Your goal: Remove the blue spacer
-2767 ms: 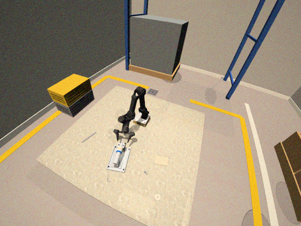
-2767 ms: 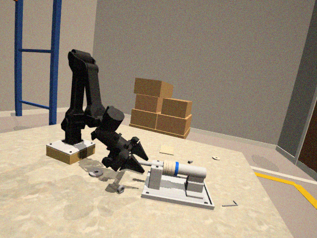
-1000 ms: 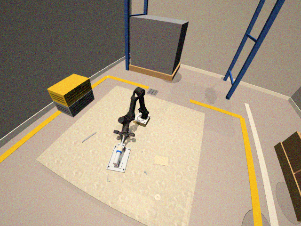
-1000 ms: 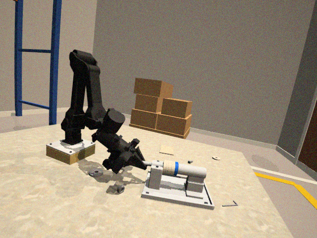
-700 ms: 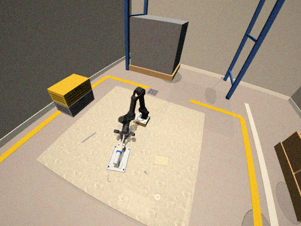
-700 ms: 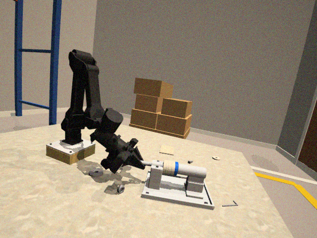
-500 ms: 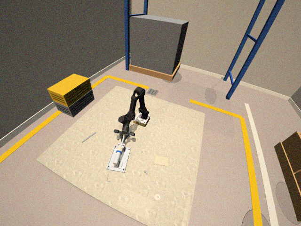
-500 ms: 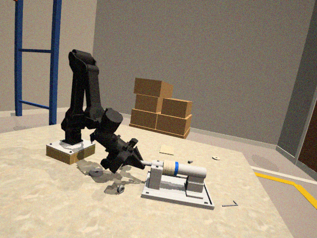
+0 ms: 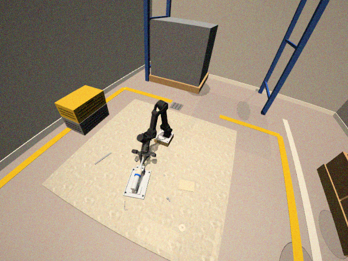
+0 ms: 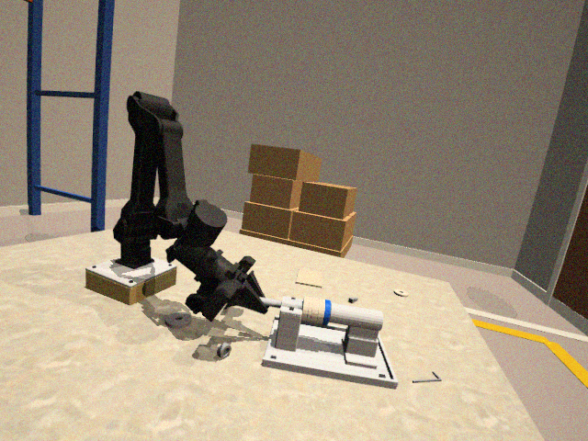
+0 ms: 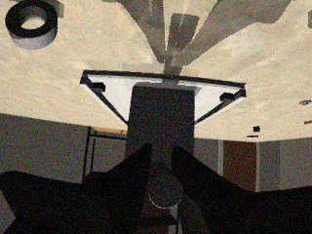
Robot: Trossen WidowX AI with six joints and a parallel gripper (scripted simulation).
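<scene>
Now: the grey shaft 7 cm ahead of my gripper tip, 2 cm to the left of it and 2 cm above it. From my gripper tip the other things lie so: blue spacer (11 cm ahead, 3 cm to the left, 2 cm above); grey washer (17 cm behind, 3 cm to the right, 6 cm below); nut (4 cm behind, 8 cm to the right, 5 cm below).
</scene>
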